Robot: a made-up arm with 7 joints.
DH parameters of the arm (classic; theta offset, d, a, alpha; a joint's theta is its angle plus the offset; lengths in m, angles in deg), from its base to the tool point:
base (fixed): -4.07 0 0 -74.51
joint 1: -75.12 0.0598 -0.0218 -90
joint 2: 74 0 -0.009 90
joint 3: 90 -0.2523 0.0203 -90
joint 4: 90 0.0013 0.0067 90
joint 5: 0 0.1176 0 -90
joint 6: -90 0 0.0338 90
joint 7: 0 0 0 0
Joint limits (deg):
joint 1: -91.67..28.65
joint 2: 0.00..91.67
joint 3: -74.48..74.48
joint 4: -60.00..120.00
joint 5: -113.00..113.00
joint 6: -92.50..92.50
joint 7: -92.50..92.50
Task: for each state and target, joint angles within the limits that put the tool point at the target. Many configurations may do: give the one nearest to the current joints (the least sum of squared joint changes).
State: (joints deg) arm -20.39 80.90 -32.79 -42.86 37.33 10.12 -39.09
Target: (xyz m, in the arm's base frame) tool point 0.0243 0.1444 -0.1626
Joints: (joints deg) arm 3.95 60.63 -52.41 -51.73 37.04 5.17 -39.09
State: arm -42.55 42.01 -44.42 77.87 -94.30 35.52 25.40
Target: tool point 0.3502 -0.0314 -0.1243
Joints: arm -73.24 15.42 -42.34 37.13 -100.82 41.99 25.40
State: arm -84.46 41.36 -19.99 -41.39 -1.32 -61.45 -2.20
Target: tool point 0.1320 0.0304 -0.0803
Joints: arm -51.55 14.79 -41.87 -58.11 7.22 -62.40 -2.20
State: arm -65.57 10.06 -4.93 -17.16 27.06 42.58 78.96
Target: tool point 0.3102 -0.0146 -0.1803
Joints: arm -50.97 0.00 -12.72 16.26 23.54 44.01 78.96
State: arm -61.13 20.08 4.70 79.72 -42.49 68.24 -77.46
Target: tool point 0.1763 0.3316 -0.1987
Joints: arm -48.58 53.90 1.46 98.78 -38.59 80.13 -77.46
